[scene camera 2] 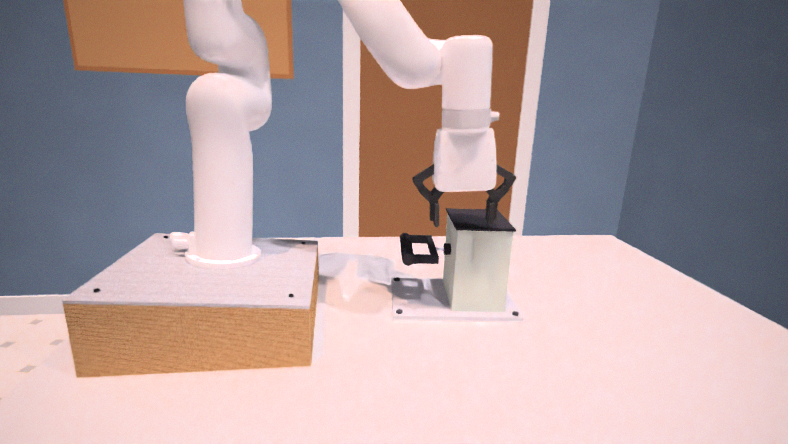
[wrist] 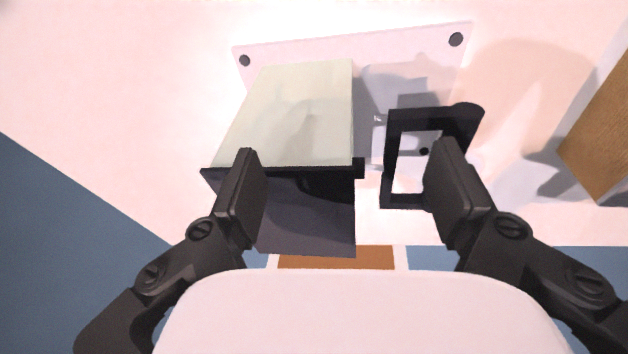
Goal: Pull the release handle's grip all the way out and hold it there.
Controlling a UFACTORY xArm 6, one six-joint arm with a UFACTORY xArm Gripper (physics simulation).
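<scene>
The release handle's grip is a black rectangular frame, standing out sideways from a pale green box. A short gap separates it from the black collar on the box's side; a thin rod shows there. The box has a black top. My gripper is open and empty, pointing down above the grip's height. In the scene view one finger is above the gap by the grip, the other overlaps the black top. In the wrist view a finger hides part of the grip.
The box stands on a pale base plate with dark bolts, on the pale table. A wooden plinth carrying the arm's base stands on the grip's side of the box. Walls and a brown door are behind.
</scene>
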